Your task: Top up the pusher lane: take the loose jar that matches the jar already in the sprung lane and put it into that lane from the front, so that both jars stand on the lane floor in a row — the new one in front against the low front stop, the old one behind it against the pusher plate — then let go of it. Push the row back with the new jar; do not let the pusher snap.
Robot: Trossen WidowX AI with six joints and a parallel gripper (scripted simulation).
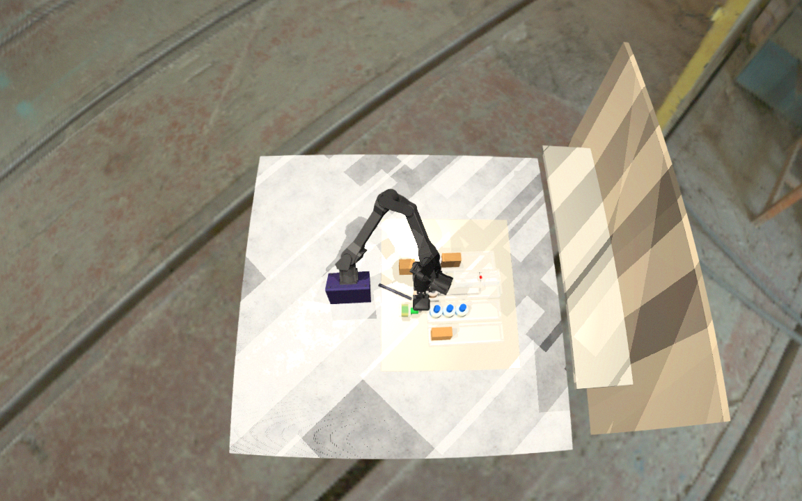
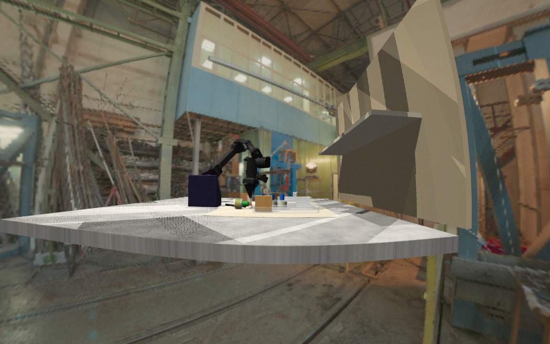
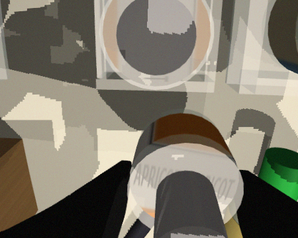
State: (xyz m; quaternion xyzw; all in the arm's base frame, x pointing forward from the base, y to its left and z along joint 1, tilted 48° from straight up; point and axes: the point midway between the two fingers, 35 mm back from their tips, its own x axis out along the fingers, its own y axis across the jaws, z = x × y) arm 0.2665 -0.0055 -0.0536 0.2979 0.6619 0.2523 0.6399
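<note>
Now: the dark rod 90 mm behind my gripper tip, 50 mm below it and 30 mm to the left of it. From my gripper tip the other things lie so: orange-brown block: 120 mm to the left, 40 mm behind, 20 mm below; lane: 210 mm ahead, 30 mm to the left, 30 mm below.
</note>
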